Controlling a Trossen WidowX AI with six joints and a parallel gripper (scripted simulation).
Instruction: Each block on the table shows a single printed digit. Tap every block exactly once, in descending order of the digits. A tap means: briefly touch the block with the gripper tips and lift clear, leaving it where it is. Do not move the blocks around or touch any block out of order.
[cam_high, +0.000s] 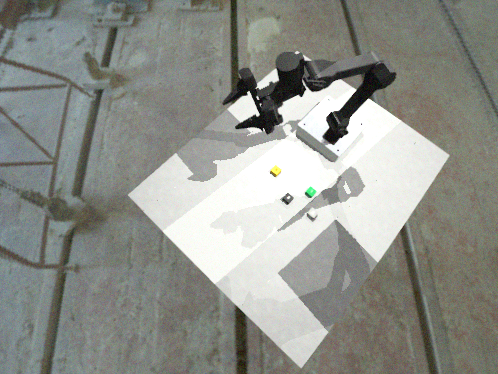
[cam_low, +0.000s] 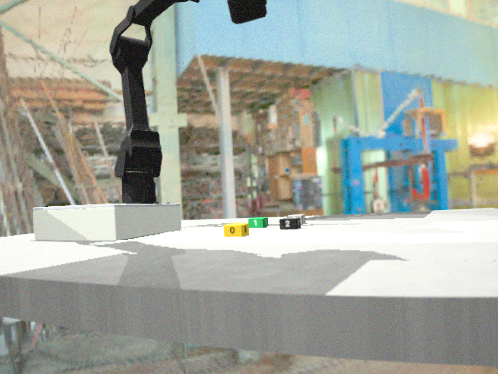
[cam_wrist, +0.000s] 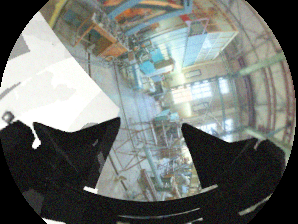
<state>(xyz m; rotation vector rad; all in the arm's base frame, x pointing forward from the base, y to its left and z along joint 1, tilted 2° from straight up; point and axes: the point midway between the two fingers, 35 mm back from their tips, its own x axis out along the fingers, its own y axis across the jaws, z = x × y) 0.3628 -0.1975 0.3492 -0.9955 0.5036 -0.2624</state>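
My gripper tip is now 39 cm above the black block, 23 cm to the right of it and 7 cm past it. Round my gripper tip: yellow block: 39 cm below, 13 cm behind, 12 cm to the left; then green block: 39 cm below, 28 cm to the left, 15 cm behind.
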